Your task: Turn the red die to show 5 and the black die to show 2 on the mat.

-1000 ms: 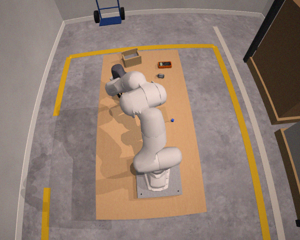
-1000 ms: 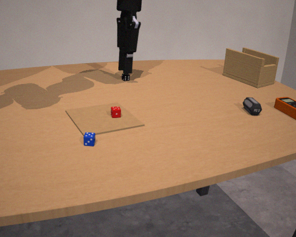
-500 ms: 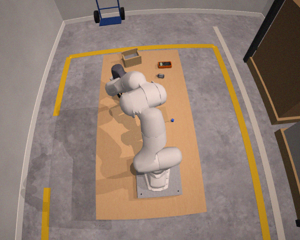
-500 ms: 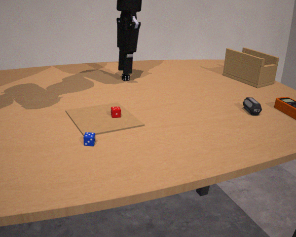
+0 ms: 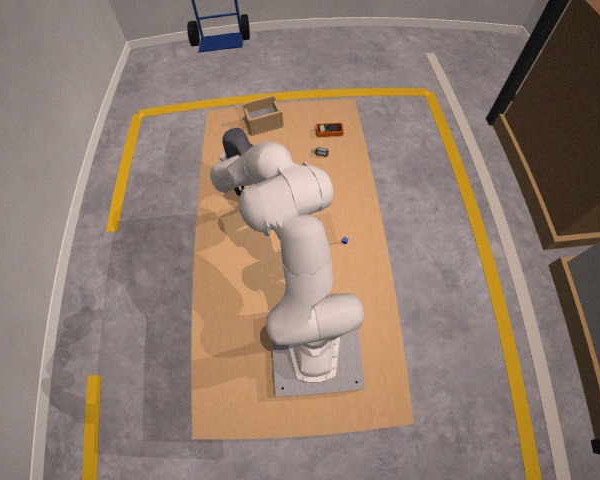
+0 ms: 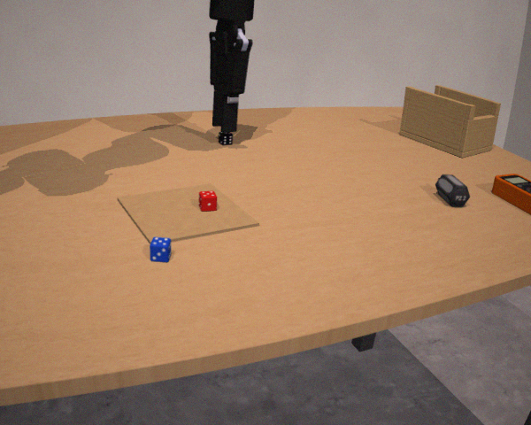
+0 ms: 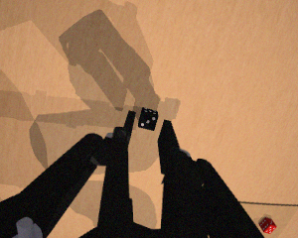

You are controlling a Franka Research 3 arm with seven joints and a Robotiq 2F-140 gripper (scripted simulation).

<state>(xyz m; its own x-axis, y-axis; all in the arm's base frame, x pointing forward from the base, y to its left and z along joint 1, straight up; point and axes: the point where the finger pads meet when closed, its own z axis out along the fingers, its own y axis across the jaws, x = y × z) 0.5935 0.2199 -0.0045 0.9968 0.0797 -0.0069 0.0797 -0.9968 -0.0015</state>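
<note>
The black die is 5 cm below my hand. Round my hand: dark grey device (26 cm ahead, 31 cm to the right, 4 cm below); then red die (12 cm behind, 27 cm to the right, 5 cm below); then thin tan mat (15 cm behind, 27 cm to the right, 6 cm below).
</note>
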